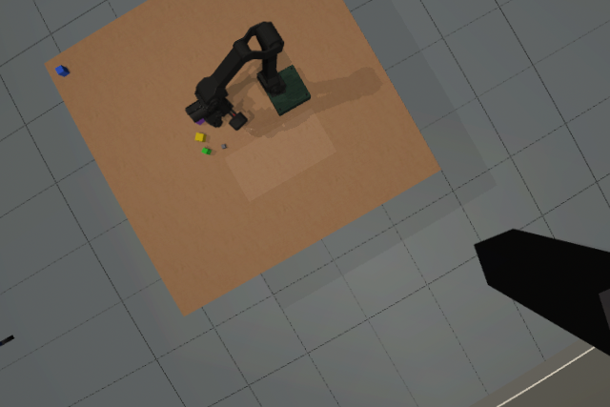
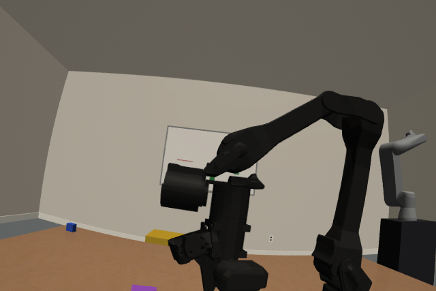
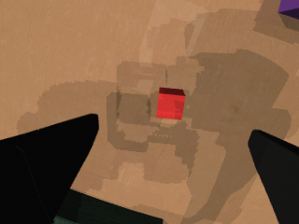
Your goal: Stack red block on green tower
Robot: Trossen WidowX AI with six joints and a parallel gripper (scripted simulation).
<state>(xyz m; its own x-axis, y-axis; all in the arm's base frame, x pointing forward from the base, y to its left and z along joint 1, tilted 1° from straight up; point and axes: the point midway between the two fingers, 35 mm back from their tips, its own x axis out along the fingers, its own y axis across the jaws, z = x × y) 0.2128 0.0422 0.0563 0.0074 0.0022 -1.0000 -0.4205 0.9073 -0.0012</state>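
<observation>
Now: gripper tip 60 mm above the red block. From my gripper tip the other things lie so: small grey piece 100 mm to the left, 90 mm ahead, 60 mm below; then purple block 140 mm ahead, 50 mm to the right, 40 mm below; then yellow block 170 mm ahead, 50 mm below, 30 mm to the left.
</observation>
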